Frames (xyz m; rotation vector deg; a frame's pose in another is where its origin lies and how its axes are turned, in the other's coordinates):
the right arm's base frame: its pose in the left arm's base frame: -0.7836 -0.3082 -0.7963 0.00 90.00 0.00
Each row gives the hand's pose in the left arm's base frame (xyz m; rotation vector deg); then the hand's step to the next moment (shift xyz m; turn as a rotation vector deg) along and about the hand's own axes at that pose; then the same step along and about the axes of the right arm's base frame.
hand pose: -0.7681 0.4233 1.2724 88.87 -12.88 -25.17
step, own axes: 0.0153 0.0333 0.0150 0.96 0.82 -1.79
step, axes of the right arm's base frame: -0.0312 -0.0212 0.0120 -0.65 1.21 1.71
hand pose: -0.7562 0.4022 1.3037 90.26 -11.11 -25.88
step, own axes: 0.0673 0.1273 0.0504 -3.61 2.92 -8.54
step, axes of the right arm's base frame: -0.1145 -0.0809 0.0601 -3.46 9.06 0.59
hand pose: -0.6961 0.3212 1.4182 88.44 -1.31 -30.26
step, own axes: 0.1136 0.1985 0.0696 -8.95 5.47 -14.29
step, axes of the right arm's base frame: -0.1566 -0.1157 0.1387 -7.25 16.11 -1.42
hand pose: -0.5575 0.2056 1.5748 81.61 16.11 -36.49
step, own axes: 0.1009 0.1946 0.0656 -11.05 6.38 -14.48
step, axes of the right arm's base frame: -0.1157 -0.0845 0.1784 -9.12 16.82 -2.56
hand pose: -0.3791 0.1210 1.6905 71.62 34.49 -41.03
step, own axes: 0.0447 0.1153 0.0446 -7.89 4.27 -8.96
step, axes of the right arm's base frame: -0.0483 -0.0323 0.1179 -6.63 10.62 -2.02
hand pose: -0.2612 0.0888 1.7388 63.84 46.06 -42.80
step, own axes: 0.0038 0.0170 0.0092 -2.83 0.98 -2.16
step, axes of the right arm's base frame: -0.0069 -0.0047 0.0179 -2.37 2.65 -1.00
